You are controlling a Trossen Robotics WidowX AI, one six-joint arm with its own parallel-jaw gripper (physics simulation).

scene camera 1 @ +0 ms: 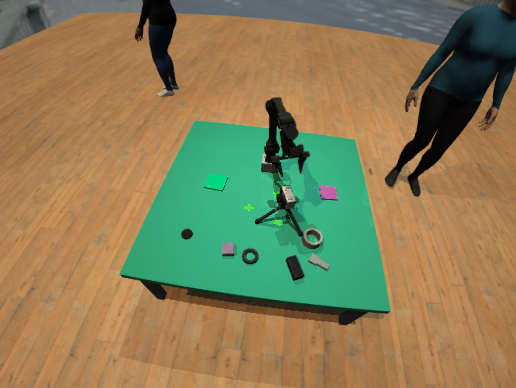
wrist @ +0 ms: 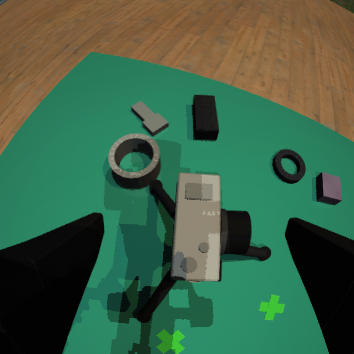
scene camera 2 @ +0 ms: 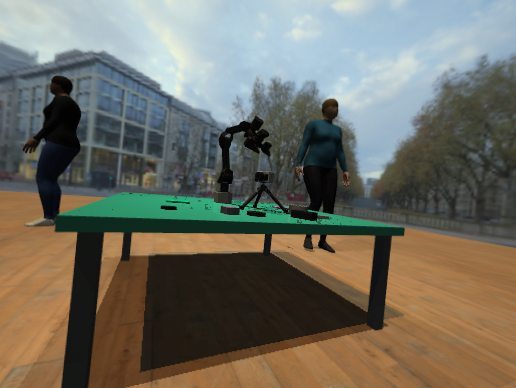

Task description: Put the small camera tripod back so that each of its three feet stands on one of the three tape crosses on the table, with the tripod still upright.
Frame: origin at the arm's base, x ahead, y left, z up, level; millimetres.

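Seen in the pictures: gripper, fingertip midpoint: (scene camera 1: 291, 175) (wrist: 199, 226) (scene camera 2: 264, 154); arm's base, link origin: (scene camera 2: 224, 192).
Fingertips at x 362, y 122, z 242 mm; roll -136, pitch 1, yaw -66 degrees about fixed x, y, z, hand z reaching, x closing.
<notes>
Pixels of each thing's middle, then the offset from my fingertips to it. "spot": a spot on its surface instead.
- small tripod, surface spot: (wrist: 196, 235) (scene camera 1: 287, 191) spot: 2 mm right, 18 mm ahead, 100 mm down
- grey ring, body centre: (wrist: 134, 160) (scene camera 1: 312, 238) (scene camera 2: 298, 210) 167 mm left, 145 mm ahead, 292 mm down
- grey flat piece, body centre: (wrist: 147, 116) (scene camera 1: 319, 262) 209 mm left, 268 mm ahead, 309 mm down
- black block, body centre: (wrist: 204, 115) (scene camera 2: 303, 214) (scene camera 1: 294, 267) 87 mm left, 320 mm ahead, 299 mm down
- black ring, body centre: (wrist: 289, 165) (scene camera 2: 256, 213) (scene camera 1: 250, 256) 137 mm right, 293 mm ahead, 309 mm down
- mauve block, body centre: (wrist: 328, 188) (scene camera 2: 230, 210) (scene camera 1: 228, 249) 251 mm right, 281 mm ahead, 302 mm down
- green square, surface spot: (scene camera 1: 216, 182) spot: 429 mm right, 150 mm back, 307 mm down
- magenta square, surface spot: (scene camera 1: 328, 193) spot: 267 mm left, 203 mm back, 307 mm down
The small tripod (scene camera 1: 288, 196) (scene camera 2: 263, 176) (wrist: 196, 235) stands upright on the green table, carrying a pale box-shaped camera with a black lens. One foot is against or very near a grey ring. The wrist view shows the other feet apart from two green tape crosses. The crosses are a left one (scene camera 1: 249, 207) (wrist: 272, 307), one near the arm (scene camera 1: 276, 194) (wrist: 170, 341) and a front one (scene camera 1: 278, 222), hidden by the tripod in the wrist view. My gripper (scene camera 1: 291, 173) (scene camera 2: 263, 151) (wrist: 199, 226) is open and empty, above the camera, with its fingers on either side in the wrist view.
The grey ring (scene camera 1: 312, 245) (wrist: 135, 180), a grey flat piece (scene camera 1: 319, 262) (wrist: 150, 118), a black block (scene camera 1: 295, 268) (wrist: 205, 117), a black ring (scene camera 1: 243, 256) and a mauve block (scene camera 1: 228, 249) lie in front. A green square (scene camera 1: 216, 182) lies left, a magenta square (scene camera 1: 328, 193) right.
</notes>
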